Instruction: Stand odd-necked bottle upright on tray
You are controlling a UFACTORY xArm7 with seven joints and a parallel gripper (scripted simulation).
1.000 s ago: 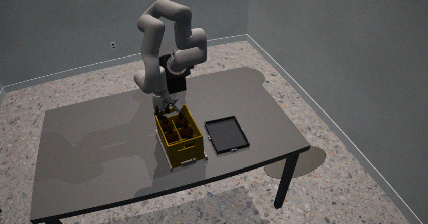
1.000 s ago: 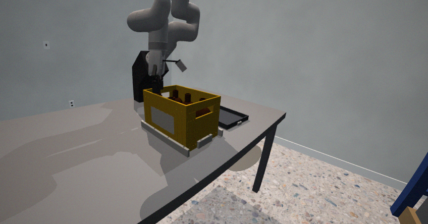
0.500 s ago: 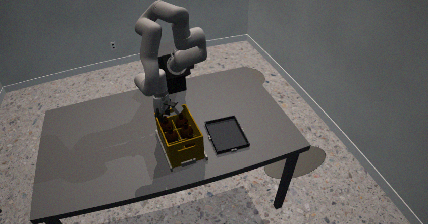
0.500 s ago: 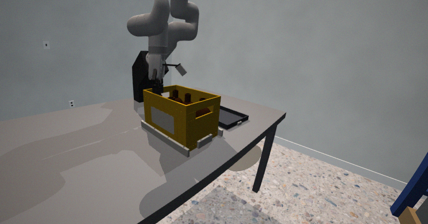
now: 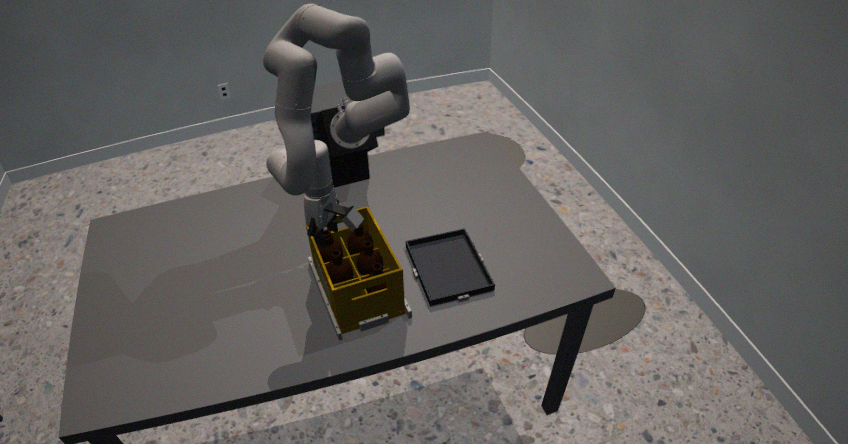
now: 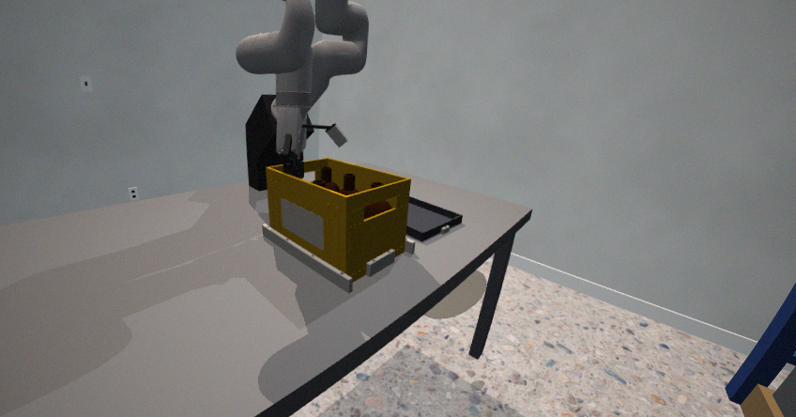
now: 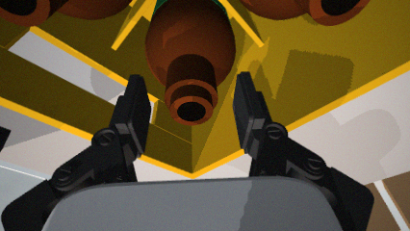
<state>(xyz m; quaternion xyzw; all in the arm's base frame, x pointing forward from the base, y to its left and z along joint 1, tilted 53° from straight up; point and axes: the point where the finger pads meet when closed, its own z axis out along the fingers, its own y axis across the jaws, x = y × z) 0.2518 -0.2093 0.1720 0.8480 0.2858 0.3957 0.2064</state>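
The yellow crate lies 10 cm ahead of my hand, 8 cm below it and 2 cm to the left of it. Round my hand: black tray: 28 cm to the left, 18 cm ahead, 15 cm below.
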